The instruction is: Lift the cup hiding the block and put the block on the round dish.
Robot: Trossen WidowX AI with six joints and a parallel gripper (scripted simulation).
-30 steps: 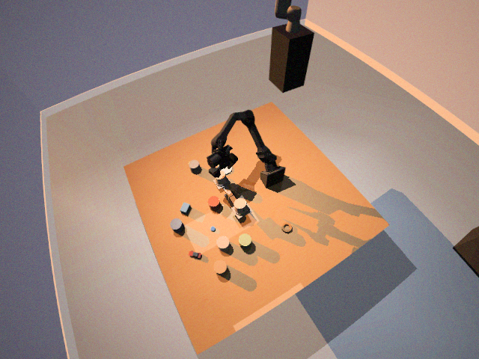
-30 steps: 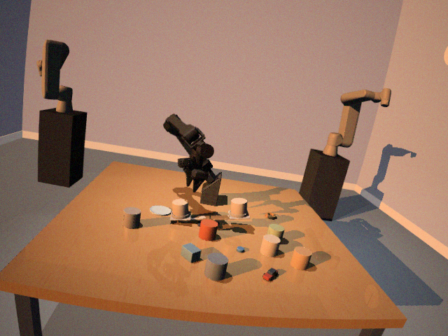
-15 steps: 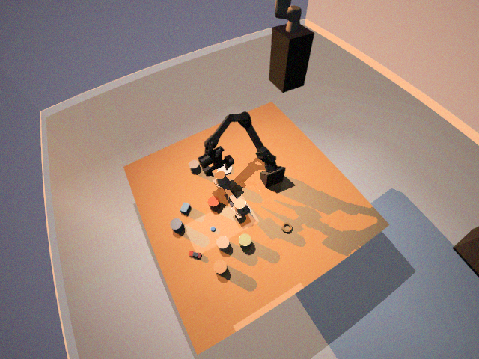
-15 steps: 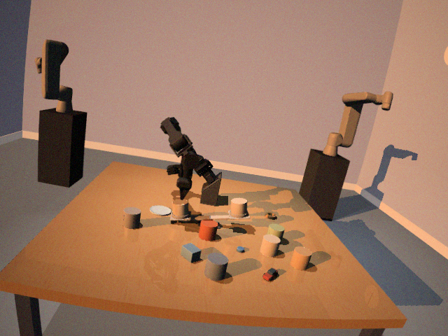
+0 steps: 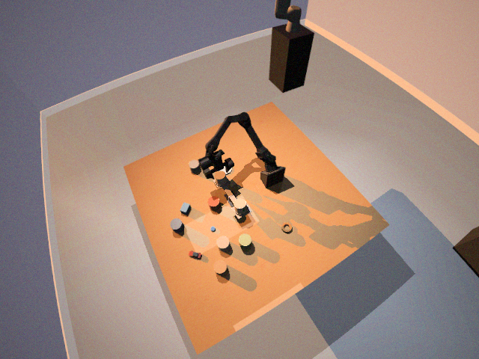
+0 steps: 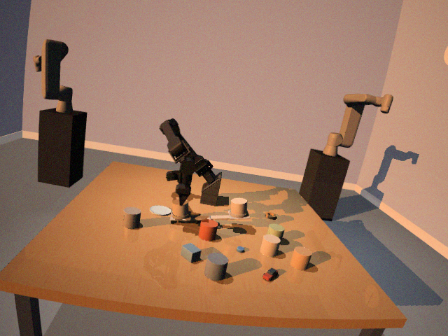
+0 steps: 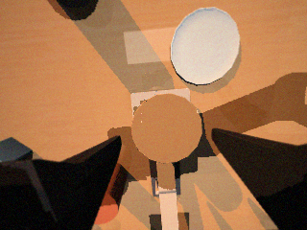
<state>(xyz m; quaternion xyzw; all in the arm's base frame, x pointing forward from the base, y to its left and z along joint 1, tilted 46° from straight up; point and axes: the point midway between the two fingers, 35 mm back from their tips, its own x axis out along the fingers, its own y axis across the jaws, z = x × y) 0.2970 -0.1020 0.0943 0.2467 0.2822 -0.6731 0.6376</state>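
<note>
The pale green block lies 5 cm below my gripper tip. The rest, counted from my gripper tip: small balance: 14 cm to the left, 6 cm below; round dish: 9 cm to the right, 9 cm below, 7 cm behind; red cylinder: 11 cm to the left, 11 cm ahead, 6 cm below.
</note>
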